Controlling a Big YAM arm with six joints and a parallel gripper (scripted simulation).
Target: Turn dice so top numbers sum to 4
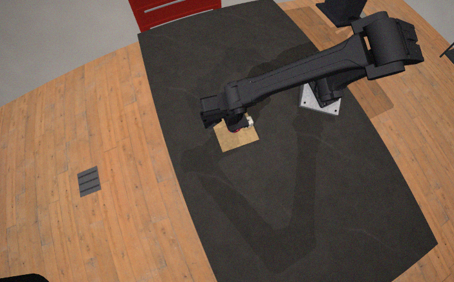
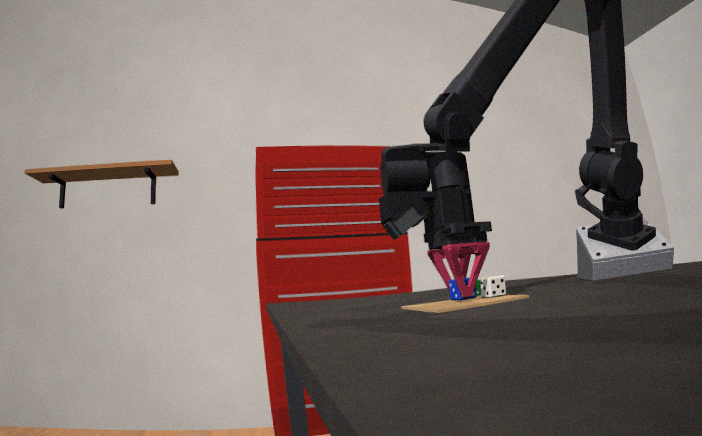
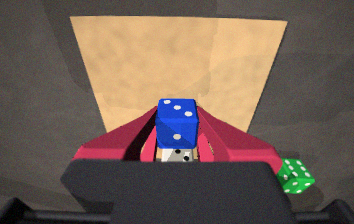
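Now: the blue die right at my hand. From my hand the other things lie so: white die: 60 mm behind; green die: 90 mm behind, 140 mm to the right; tan mat: 20 mm below.
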